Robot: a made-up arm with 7 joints.
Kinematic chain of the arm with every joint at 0, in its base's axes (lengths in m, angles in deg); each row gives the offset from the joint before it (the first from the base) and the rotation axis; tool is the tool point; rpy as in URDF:
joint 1: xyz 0 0 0.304 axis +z
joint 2: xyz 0 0 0 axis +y
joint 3: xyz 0 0 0.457 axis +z
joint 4: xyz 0.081 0 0 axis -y
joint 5: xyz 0.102 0 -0.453 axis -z
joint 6: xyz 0 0 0 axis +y
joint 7: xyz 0.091 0 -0.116 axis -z
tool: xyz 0 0 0 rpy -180 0 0
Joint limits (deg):
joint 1: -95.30..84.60
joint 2: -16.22..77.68
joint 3: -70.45..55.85
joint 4: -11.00..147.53
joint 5: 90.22..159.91
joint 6: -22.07..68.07
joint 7: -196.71..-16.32
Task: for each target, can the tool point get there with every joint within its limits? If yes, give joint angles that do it. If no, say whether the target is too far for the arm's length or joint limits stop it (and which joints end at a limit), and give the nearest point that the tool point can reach.
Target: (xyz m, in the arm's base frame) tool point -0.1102 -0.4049 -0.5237
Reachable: no: joint limits stop it (at a limit: joint 1, joint 2, joint 5) | nearest point -0.0931 -0.4207 -0.2859 | short by 0.239 m
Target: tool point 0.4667 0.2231 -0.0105
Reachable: yes | joints -7.22 49.62 28.75 48.12 140.09 34.91 -145.07
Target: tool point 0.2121 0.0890 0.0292
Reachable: yes | joints 44.94 38.16 -10.97 18.27 131.41 27.15 -59.42
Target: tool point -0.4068 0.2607 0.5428
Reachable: no: joint limits stop it (at a limit: joint 1, joint 2, joint 3, joint 5) | nearest point -0.3803 0.3076 0.5504 | short by 0.054 m
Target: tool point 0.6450 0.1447 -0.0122
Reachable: yes | joints 0.37 50.50 10.08 62.99 133.84 51.04 -82.01
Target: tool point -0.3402 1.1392 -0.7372
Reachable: no: too far | nearest point -0.1500 0.7787 -0.1697 | short by 0.699 m
